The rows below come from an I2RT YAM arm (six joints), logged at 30 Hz.
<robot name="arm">
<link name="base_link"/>
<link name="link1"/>
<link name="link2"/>
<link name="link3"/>
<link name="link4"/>
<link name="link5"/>
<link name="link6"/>
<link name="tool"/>
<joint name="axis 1" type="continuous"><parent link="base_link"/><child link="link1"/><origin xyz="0.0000 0.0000 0.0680"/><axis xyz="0 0 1"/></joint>
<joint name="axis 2" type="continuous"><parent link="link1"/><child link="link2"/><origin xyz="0.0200 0.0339 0.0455"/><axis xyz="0 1 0"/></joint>
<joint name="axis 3" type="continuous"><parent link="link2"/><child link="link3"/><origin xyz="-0.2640 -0.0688 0.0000"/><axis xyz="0 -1 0"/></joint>
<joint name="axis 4" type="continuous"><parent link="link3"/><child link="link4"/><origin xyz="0.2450 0.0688 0.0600"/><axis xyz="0 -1 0"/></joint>
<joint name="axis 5" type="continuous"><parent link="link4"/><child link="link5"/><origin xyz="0.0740 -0.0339 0.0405"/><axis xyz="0 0 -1"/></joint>
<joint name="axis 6" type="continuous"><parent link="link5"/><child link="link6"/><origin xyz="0.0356 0.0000 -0.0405"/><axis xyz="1 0 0"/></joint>
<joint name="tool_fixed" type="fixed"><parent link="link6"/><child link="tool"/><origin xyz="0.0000 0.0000 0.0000" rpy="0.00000 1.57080 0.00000"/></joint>
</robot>
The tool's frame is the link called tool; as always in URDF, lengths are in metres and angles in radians. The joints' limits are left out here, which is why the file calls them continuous.
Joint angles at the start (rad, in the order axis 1, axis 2, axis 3, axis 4, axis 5, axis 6): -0.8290, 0.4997, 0.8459, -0.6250, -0.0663, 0.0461
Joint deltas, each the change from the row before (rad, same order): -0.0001, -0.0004, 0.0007, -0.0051, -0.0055, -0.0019; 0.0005, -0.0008, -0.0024, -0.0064, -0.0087, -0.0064; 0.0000, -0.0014, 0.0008, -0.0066, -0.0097, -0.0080; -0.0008, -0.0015, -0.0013, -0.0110, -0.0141, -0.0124; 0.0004, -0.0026, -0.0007, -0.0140, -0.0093, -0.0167; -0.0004, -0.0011, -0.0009, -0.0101, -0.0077, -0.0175; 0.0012, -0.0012, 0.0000, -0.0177, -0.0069, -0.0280; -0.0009, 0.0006, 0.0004, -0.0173, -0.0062, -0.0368; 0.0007, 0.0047, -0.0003, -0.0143, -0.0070, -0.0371
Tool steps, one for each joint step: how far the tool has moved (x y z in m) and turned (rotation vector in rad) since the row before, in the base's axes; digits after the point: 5 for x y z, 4 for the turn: -0.00009, 0.00037, -0.00028, 0.0027, 0.0028, 0.0057; 0.00016, 0.00035, -0.00136, 0.0031, 0.0078, 0.0106; -0.00019, 0.00071, -0.00032, -0.0005, 0.0061, 0.0116; -0.00010, 0.00073, -0.00142, 0.0019, 0.0121, 0.0163; -0.00043, 0.00101, -0.00145, -0.0012, 0.0165, 0.0143; -0.00019, 0.00055, -0.00123, -0.0037, 0.0157, 0.0124; -0.00037, 0.00094, -0.00172, -0.0066, 0.0264, 0.0169; -0.00030, 0.00052, -0.00169, -0.0123, 0.0322, 0.0175; 0.00056, -0.00015, -0.00191, -0.0110, 0.0330, 0.0206
